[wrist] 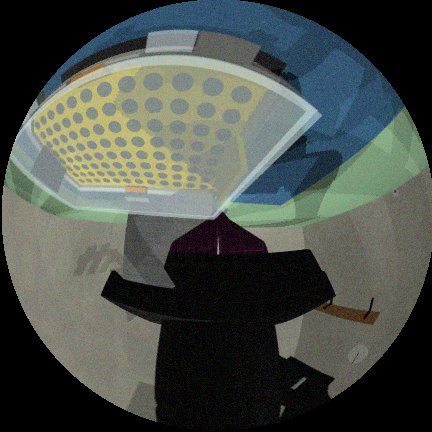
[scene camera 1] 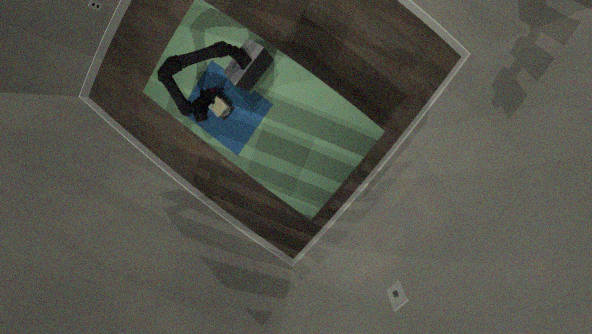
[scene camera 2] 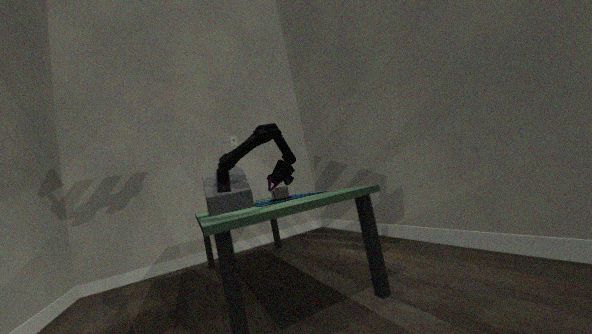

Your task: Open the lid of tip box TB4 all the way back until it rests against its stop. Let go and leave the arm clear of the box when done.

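Seen in the pictures: gripper, fingertip midpoint: (wrist: 217, 214) (scene camera 1: 216, 88) (scene camera 2: 269, 191); arm's base, origin of the base link: (scene camera 1: 242, 58) (scene camera 2: 223, 180).
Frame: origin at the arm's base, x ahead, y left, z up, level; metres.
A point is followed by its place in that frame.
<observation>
A tip box (scene camera 1: 219, 107) {z -0.100, x 0.314, y 0.049 m} (scene camera 2: 280, 192) {z -0.134, x 0.312, y -0.036 m} stands on a blue mat (scene camera 1: 242, 140) {z -0.177, x 0.383, y 0.279 m} (wrist: 340, 75). No TB4 mark is readable. In the wrist view, its clear lid (wrist: 182, 61) lies over a yellow rack (wrist: 150, 112) with rows of grey holes. The lid looks down, but I cannot tell whether it is slightly raised. My gripper (scene camera 1: 213, 91) {z -0.114, x 0.245, y -0.048 m} (scene camera 2: 270, 188) {z -0.114, x 0.245, y -0.048 m} (wrist: 217, 214) {z -0.114, x 0.245, y -0.048 m} is shut and empty. Its dark magenta fingertips are beside the lid's near right corner in the wrist view, at about the height of the box top. Whether they touch the lid is unclear.
The mat lies on a green table (scene camera 1: 325, 150) {z -0.181, x 0.055, y 0.694 m} (scene camera 2: 340, 198) {z -0.199, x 0.440, y -0.543 m} (wrist: 395, 145). A grey block (scene camera 1: 258, 67) {z -0.037, x -0.022, y 0.087 m} (scene camera 2: 230, 202) {z -0.132, x 0.016, y -0.088 m} (wrist: 142, 245) {z -0.081, x 0.128, y 0.061 m} under the arm's base stands near the mat. The black arm arches above the table. A brown wall shelf (wrist: 352, 314) shows in the wrist view.
</observation>
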